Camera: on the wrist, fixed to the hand. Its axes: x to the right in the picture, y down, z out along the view.
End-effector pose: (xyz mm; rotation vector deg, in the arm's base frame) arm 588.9 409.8 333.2 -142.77 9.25 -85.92
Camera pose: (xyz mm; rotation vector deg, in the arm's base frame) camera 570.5 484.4 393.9 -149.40 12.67 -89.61
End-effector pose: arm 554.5 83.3 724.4 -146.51 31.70 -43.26
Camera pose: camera 578.8 134.2 804.4 -154.51 32.91 -43.94
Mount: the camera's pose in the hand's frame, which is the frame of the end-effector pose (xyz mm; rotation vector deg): 27.7 -87.8 -33.3 -7.68 0.49 -2.32
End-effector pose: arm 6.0 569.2 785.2 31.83 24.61 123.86
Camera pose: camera 30.4 639.3 721.4 26.31 16.92 122.41
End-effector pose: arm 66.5 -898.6 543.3 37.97 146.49 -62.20
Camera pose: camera -5.0 -919.6 606.8 33.53 150.86 -52.44
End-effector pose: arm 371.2 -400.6 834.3 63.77 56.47 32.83
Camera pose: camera 348.0 -395.1 739.3 55.60 55.06 34.53
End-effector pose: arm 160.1 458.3 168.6 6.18 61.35 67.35
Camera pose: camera 196.2 426.9 83.2 -1.34 56.97 69.24
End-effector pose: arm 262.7 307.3 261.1 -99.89 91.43 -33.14
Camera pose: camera 301.5 274.0 344.6 -107.57 94.04 -29.15
